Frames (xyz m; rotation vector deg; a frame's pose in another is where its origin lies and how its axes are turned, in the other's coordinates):
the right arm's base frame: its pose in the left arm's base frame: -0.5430 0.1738 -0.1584 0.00 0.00 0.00
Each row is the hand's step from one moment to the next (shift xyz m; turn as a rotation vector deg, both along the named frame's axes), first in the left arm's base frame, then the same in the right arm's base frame.
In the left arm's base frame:
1: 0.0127 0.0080 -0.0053 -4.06 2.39 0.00
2: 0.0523 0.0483 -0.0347 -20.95 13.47 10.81
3: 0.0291 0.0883 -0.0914 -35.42 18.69 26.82
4: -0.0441 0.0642 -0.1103 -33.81 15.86 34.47
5: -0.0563 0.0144 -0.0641 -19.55 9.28 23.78
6: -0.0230 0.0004 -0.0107 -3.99 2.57 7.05
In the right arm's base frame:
1: 0.0127 0.0080 -0.0053 -4.06 2.39 0.00
2: 0.0523 0.0483 -0.0347 -20.95 13.47 10.81
3: 0.0291 0.0883 -0.0914 -35.42 18.69 26.82
4: -0.0441 0.0642 -0.1103 -33.81 15.86 34.47
5: -0.0563 0.0144 -0.0641 -19.55 9.28 23.78
6: -0.0230 0.0004 -0.0107 -3.99 2.57 7.05

